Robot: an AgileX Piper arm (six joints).
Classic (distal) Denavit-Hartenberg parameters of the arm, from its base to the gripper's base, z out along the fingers. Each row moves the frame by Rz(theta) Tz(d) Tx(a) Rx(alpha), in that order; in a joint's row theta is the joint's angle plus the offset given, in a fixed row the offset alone. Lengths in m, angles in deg.
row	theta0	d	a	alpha
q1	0	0.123	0	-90
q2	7.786	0	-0.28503	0
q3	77.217	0	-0.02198	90
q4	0	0.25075	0	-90
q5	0	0	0	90
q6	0	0.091	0	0
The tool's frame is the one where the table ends.
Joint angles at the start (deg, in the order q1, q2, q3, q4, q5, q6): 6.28, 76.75, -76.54, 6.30, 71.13, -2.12
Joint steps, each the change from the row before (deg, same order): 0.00, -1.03, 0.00, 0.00, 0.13, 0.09; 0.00, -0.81, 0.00, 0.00, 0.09, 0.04; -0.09, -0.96, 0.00, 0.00, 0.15, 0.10; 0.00, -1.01, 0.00, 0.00, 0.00, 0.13; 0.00, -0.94, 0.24, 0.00, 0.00, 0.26; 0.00, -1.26, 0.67, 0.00, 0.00, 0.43; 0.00, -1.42, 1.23, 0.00, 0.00, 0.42; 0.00, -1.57, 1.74, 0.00, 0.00, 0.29
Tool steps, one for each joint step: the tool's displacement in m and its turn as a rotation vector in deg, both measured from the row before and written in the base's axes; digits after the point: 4 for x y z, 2 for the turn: -0.0046, -0.0005, 0.0045, 0.13, -0.88, -0.07; -0.0036, -0.0004, 0.0035, 0.09, -0.71, -0.03; -0.0044, -0.0009, 0.0040, 0.13, -0.79, -0.16; -0.0045, -0.0005, 0.0043, 0.17, -0.98, -0.12; -0.0043, -0.0005, 0.0027, 0.19, -0.66, -0.23; -0.0060, -0.0006, 0.0018, 0.26, -0.52, -0.38; -0.0068, -0.0007, -0.0005, 0.21, -0.12, -0.37; -0.0076, -0.0008, -0.0027, 0.12, 0.21, -0.25
